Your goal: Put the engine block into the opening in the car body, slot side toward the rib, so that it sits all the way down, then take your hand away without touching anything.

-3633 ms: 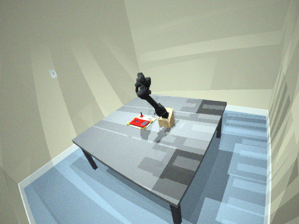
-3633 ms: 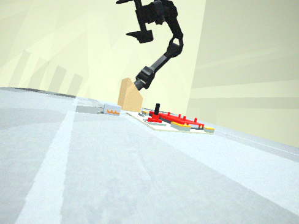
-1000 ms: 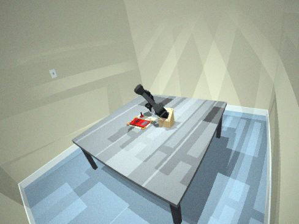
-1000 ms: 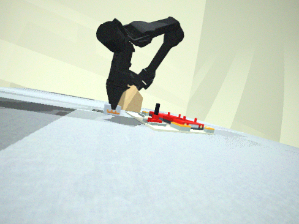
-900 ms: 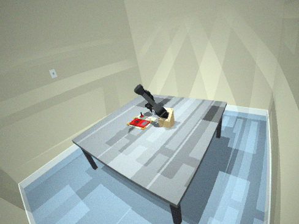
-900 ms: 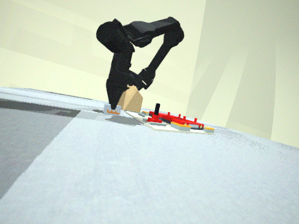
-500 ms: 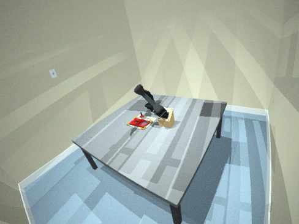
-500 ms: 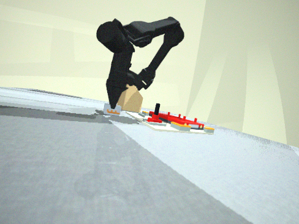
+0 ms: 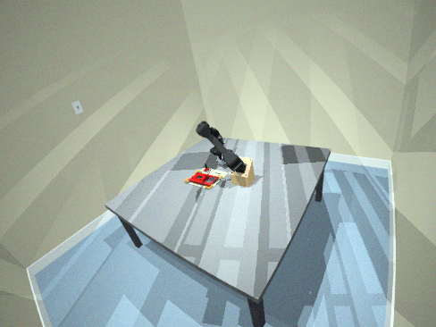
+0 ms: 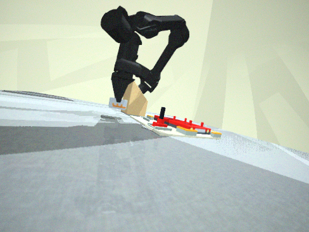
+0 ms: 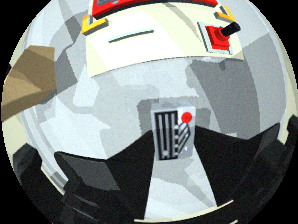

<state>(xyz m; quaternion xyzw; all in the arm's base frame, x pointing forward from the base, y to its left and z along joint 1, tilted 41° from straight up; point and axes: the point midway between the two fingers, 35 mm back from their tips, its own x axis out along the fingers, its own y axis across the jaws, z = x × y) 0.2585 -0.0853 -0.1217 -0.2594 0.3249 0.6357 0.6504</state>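
Now: the cream base plate 40 mm ahead of my gripper tip, 200 mm to the left of it and 40 mm below it. The rest, counted from my gripper tip: grey engine block (10 mm below).
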